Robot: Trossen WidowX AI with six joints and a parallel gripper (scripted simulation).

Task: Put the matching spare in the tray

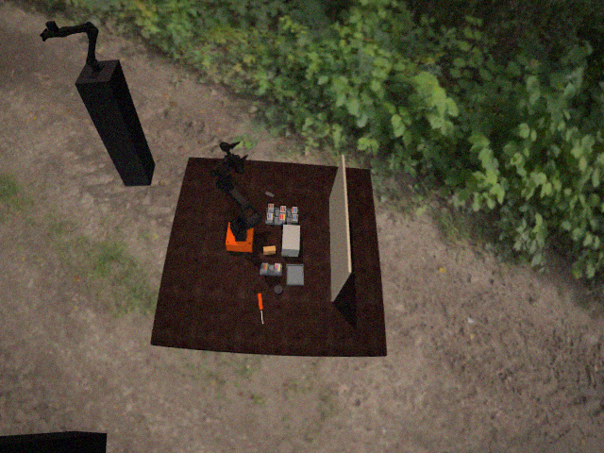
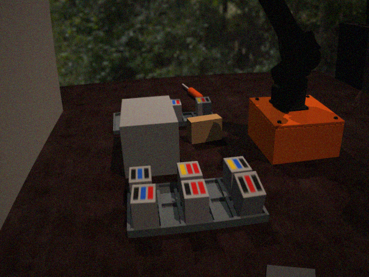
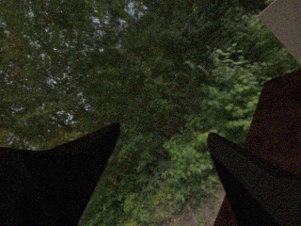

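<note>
My gripper tip is 49 cm above the grey spare, 15 cm short of it and 13 cm to the left of it. From my gripper tip the other things lie so: spare rack (52 cm below, 22 cm ahead, 10 cm to the right); then white mounted unit (48 cm below, 29 cm to the right, 26 cm ahead); then tan block (50 cm below, 34 cm to the right, 14 cm ahead).
</note>
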